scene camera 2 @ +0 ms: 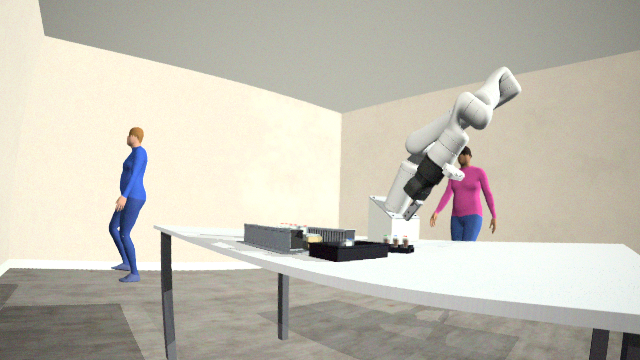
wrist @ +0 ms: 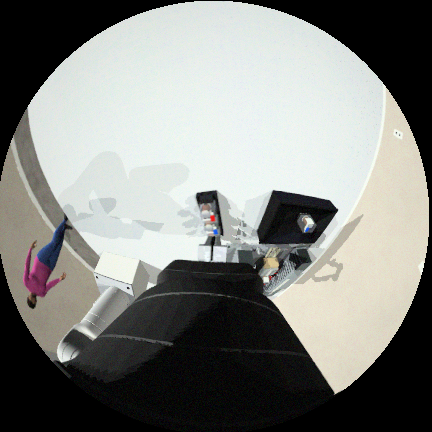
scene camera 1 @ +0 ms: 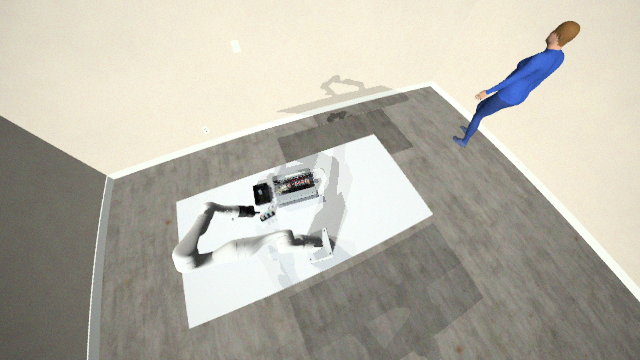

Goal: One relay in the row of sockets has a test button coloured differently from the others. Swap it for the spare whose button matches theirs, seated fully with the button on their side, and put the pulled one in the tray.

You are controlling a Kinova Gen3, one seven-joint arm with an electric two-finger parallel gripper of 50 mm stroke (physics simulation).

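Seen in the pictures: gripper, between the fingertips: [scene camera 2: 405,218] [wrist: 213,244] [scene camera 1: 259,213]; arm's base, origin of its link: [scene camera 2: 393,208] [wrist: 118,296] [scene camera 1: 315,243].
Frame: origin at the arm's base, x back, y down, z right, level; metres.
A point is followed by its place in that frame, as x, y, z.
My gripper [scene camera 1: 257,213] @(-0.353, 0.041, -0.263) [scene camera 2: 411,210] @(-0.353, 0.041, -0.263) [wrist: 213,244] @(-0.353, 0.041, -0.263) is shut and empty, tilted above the table by the black spare holder [scene camera 2: 409,249] @(-0.358, 0.127, -0.285) [wrist: 214,195] @(-0.356, 0.127, -0.280). Several spare relays stand upright in the holder; a red-button spare [wrist: 210,218] @(-0.349, 0.090, -0.264) and a blue-button spare [wrist: 212,231] @(-0.349, 0.091, -0.232) show in the wrist view, and a green-button spare [scene camera 2: 386,240] @(-0.361, 0.105, -0.208) in scene camera 2. A relay with a blue button [scene camera 2: 349,242] @(-0.548, 0.100, -0.227) [wrist: 306,222] @(-0.536, 0.101, -0.228) lies in the black tray [scene camera 2: 362,253] @(-0.548, 0.123, -0.267) [wrist: 267,215] @(-0.453, 0.120, -0.235). The row of relays [scene camera 1: 301,182] [scene camera 2: 293,226] shows red buttons; its individual sockets are too small to tell apart.
Grey slotted ducts [scene camera 1: 298,201] [scene camera 2: 267,237] @(-0.596, 0.107, 0.034) flank the relay row, close beside the tray. A tan block [scene camera 2: 314,239] @(-0.503, 0.106, -0.061) [wrist: 271,263] @(-0.500, 0.107, -0.062) sits at the row's tray end. The white arm base [scene camera 2: 395,226] @(-0.060, 0.074, -0.048) [wrist: 119,272] @(-0.024, 0.072, -0.056) stands on the table [scene camera 1: 390,185] @(-0.165, 0.138, 0.767). Two people stand beyond the table.
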